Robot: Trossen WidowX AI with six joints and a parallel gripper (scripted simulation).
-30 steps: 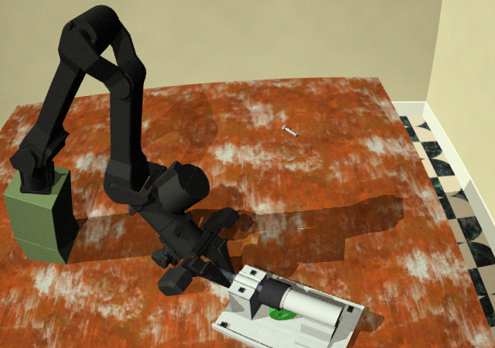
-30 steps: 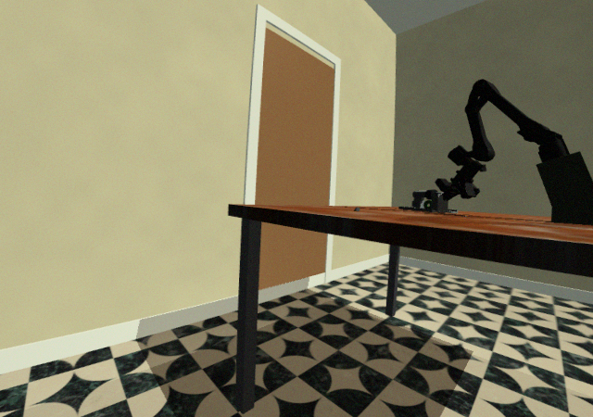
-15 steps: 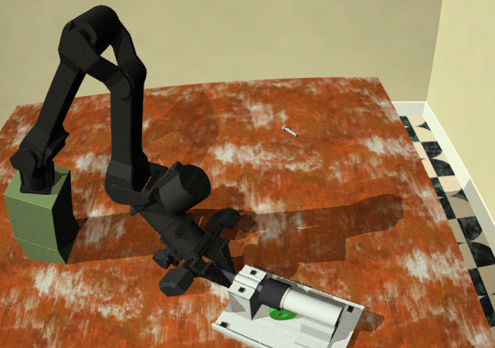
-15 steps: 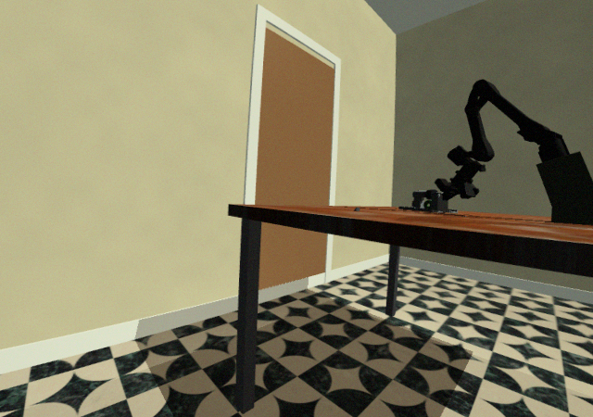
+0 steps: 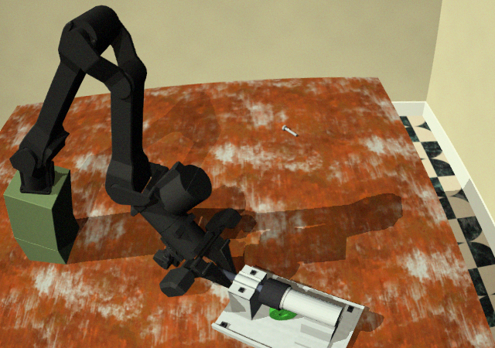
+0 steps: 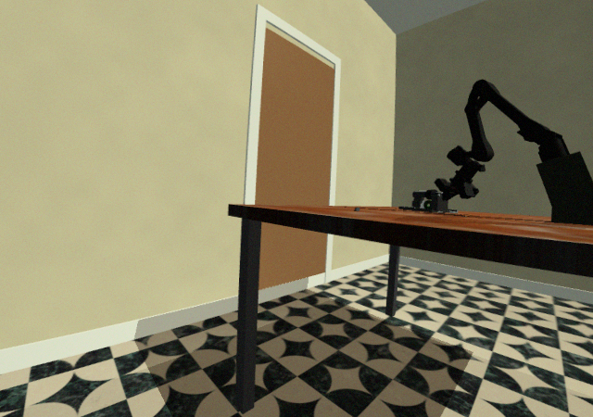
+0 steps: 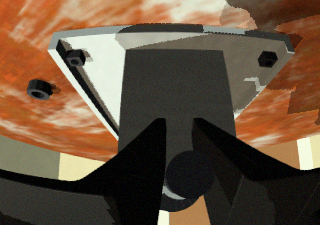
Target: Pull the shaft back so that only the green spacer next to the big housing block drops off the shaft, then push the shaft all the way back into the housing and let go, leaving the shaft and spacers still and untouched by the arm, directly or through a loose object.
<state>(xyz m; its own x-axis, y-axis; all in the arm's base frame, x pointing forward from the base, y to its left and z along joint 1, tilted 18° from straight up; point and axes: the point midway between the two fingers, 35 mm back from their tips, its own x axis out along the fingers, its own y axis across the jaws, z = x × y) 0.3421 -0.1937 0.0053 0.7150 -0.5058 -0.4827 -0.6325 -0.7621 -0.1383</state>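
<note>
Now: hand 50 mm short of the dark shaft and 40 mm to the left of it. The rest, counted from my hand: fixture: 100 mm ahead, 80 mm to the right, 30 mm below; green spacer: 90 mm ahead, 80 mm to the right, 50 mm below.
</note>
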